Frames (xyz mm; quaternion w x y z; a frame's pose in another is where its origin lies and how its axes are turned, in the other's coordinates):
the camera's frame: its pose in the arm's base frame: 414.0 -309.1 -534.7 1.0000 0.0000 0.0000 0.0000
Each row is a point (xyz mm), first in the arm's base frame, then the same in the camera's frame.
Working: the arm's base frame: its pose in the camera's frame: -414.0 309.1 534.7 1.0000 0.0000 0.0000 0.0000

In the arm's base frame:
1: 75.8 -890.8 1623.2
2: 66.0 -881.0 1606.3
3: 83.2 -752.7 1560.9
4: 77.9 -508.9 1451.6
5: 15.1 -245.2 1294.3
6: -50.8 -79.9 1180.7
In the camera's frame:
1: -338.2 -581.7 2157.9
2: -348.0 -571.9 2141.0
3: -330.8 -443.6 2095.6
4: -336.1 -199.8 1986.3
5: -398.9 63.9 1829.0
6: -464.8 229.2 1715.4

